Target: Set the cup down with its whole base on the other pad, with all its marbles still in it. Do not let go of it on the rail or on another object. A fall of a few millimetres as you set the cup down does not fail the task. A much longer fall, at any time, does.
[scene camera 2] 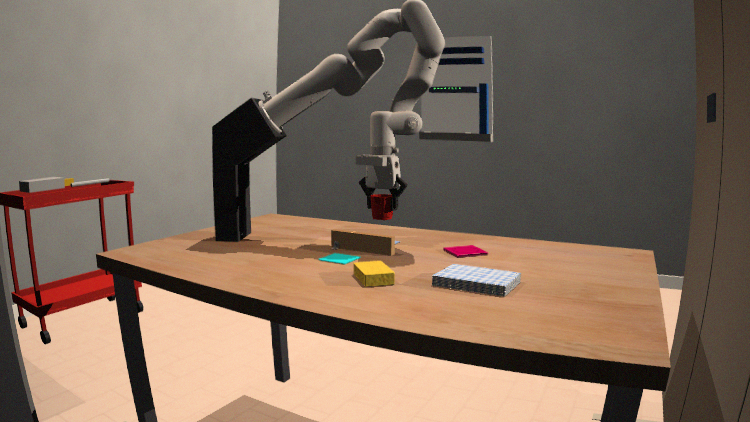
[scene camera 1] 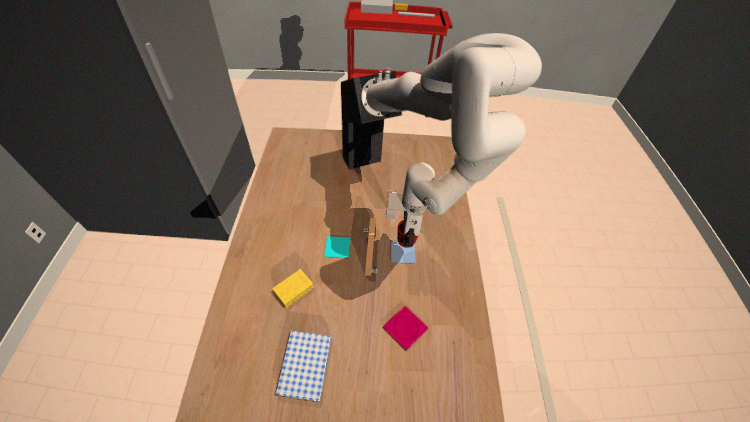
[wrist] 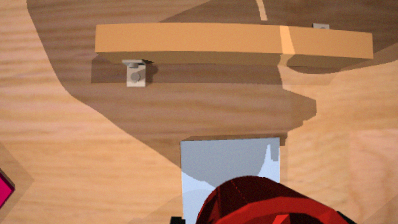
Note:
I see my gripper point(scene camera 2: 382, 209) and a wooden rail point(wrist: 155, 43).

